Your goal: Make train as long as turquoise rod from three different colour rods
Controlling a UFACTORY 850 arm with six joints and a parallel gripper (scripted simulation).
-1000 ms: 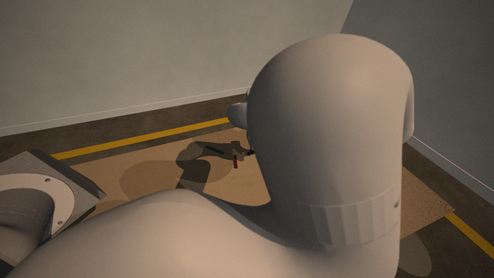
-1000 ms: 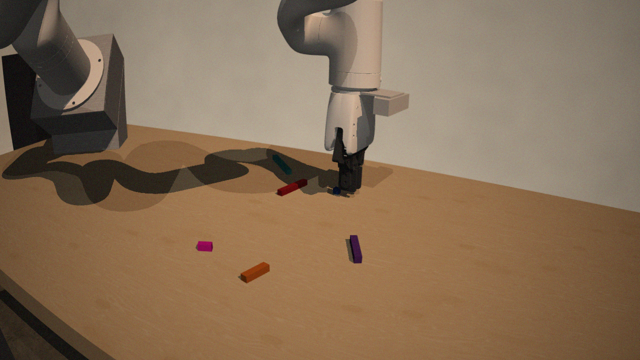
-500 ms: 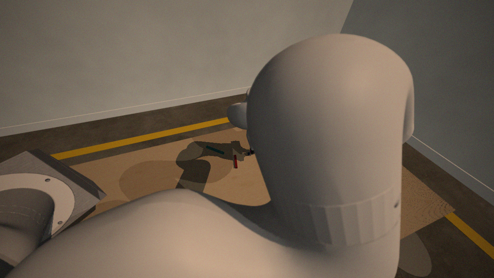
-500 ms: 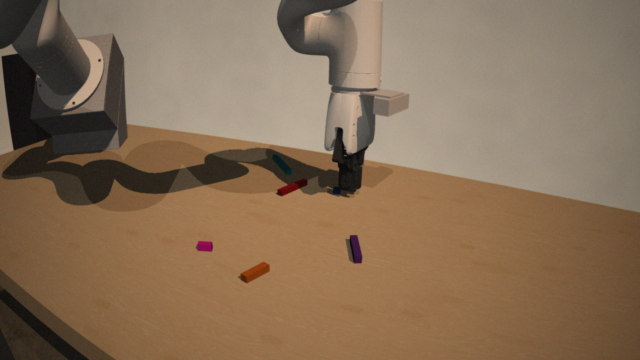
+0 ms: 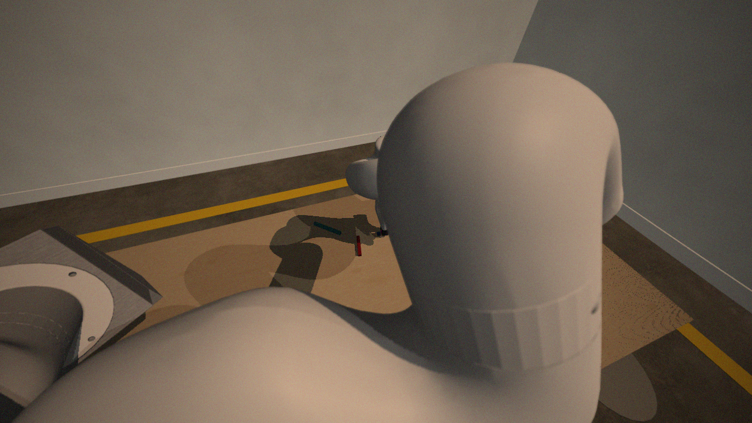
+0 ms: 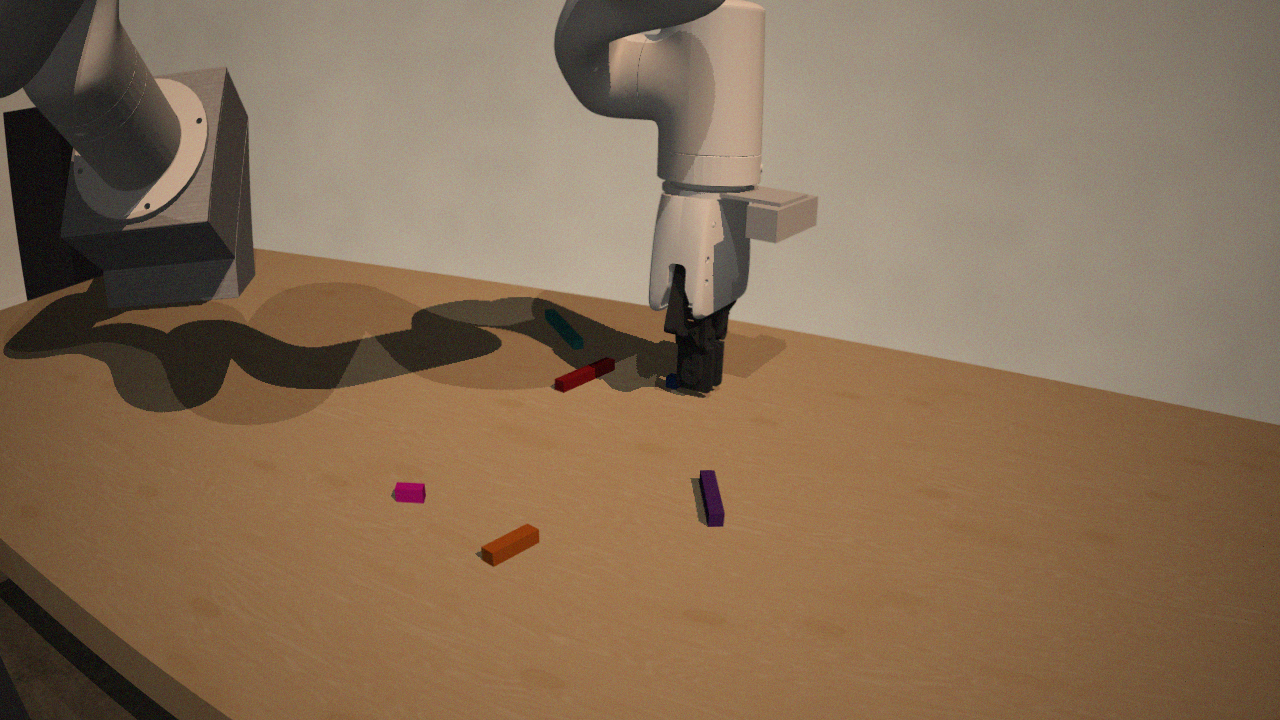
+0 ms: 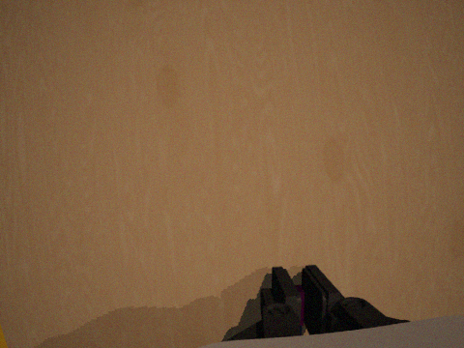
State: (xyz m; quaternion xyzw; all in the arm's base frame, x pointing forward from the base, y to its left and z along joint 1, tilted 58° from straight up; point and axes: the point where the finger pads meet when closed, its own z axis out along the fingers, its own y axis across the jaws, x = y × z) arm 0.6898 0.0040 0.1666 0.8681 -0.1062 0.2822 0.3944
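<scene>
Now: hand 2 cm past the blue rod, 1 cm to the right of it and 2 cm above it. Also, from my hand: purple rod 1 cm ahead, 19 cm to the right, 2 cm below; then red rod 10 cm behind, 2 cm to the left, 2 cm below; then turquoise rod 14 cm behind, 14 cm to the left, 2 cm below.
</scene>
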